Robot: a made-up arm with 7 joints. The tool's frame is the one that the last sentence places.
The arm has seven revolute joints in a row. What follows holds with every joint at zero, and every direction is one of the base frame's. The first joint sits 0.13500 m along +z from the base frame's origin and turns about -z. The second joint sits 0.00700 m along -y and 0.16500 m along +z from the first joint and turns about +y. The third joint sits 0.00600 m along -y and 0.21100 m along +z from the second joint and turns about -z. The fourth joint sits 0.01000 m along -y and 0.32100 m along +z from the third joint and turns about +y. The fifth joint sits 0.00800 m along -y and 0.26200 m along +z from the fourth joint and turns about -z. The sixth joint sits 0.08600 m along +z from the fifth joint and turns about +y. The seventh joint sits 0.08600 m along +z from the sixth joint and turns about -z. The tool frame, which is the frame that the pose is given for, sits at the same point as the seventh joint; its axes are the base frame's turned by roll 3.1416, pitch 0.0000 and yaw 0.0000 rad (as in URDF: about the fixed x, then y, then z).
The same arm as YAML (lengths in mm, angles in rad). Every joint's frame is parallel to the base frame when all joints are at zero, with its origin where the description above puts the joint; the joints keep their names.
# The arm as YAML. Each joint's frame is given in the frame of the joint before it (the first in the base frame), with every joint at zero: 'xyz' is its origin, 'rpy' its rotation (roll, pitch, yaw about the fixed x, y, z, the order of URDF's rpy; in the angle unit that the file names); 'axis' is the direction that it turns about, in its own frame. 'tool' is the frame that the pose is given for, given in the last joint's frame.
units:
  length: mm
  angle: rad
joints:
  - name: joint 1
    type: revolute
    origin:
      xyz: [0.0, 0.0, 135.0]
      rpy: [0.0, 0.0, 0.0]
    axis: [0.0, 0.0, -1.0]
  - name: joint 2
    type: revolute
    origin:
      xyz: [0.0, -7.0, 165.0]
      rpy: [0.0, 0.0, 0.0]
    axis: [0.0, 1.0, 0.0]
  - name: joint 3
    type: revolute
    origin:
      xyz: [0.0, -6.0, 211.0]
      rpy: [0.0, 0.0, 0.0]
    axis: [0.0, 0.0, -1.0]
  - name: joint 4
    type: revolute
    origin:
      xyz: [0.0, -10.0, 321.0]
      rpy: [0.0, 0.0, 0.0]
    axis: [0.0, 1.0, 0.0]
  - name: joint 5
    type: revolute
    origin:
      xyz: [0.0, -8.0, 262.0]
      rpy: [0.0, 0.0, 0.0]
    axis: [0.0, 0.0, -1.0]
  - name: joint 6
    type: revolute
    origin:
      xyz: [0.0, 0.0, 86.0]
      rpy: [0.0, 0.0, 0.0]
    axis: [0.0, 1.0, 0.0]
  - name: joint 7
    type: revolute
    origin:
      xyz: [0.0, 0.0, 86.0]
      rpy: [0.0, 0.0, 0.0]
    axis: [0.0, 0.0, -1.0]
tool:
  origin:
    xyz: [0.0, 0.0, 0.0]
    rpy: [-3.1416, 0.0, 0.0]

